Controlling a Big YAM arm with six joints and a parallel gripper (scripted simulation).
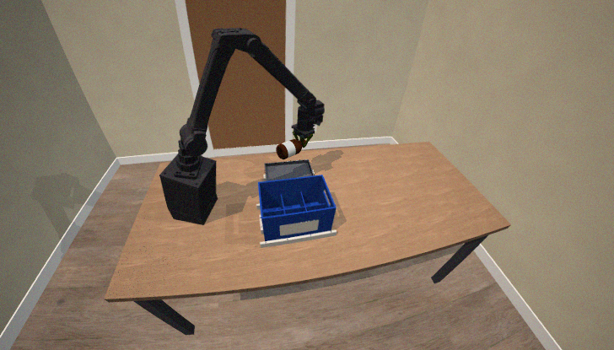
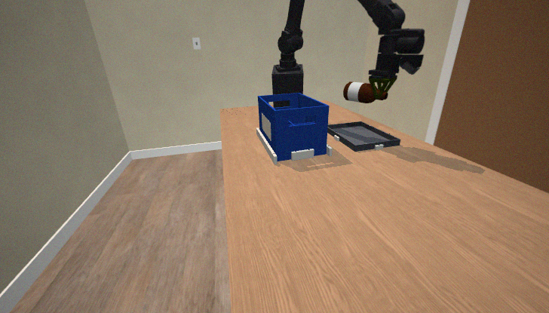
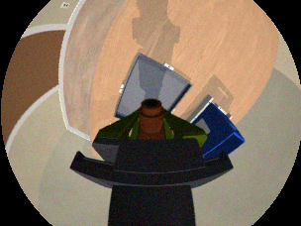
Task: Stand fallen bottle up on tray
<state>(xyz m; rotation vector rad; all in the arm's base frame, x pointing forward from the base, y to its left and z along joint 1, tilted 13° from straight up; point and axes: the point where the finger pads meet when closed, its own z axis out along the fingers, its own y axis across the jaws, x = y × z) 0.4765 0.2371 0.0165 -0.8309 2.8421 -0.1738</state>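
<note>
Right now the brown bottle is 40 mm behind my hand and 30 mm to the right of it. The rest, counted from my hand: dark grey tray (170 mm below, 60 mm behind, 30 mm to the right); blue crate (330 mm to the right, 100 mm below, 60 mm behind).
</note>
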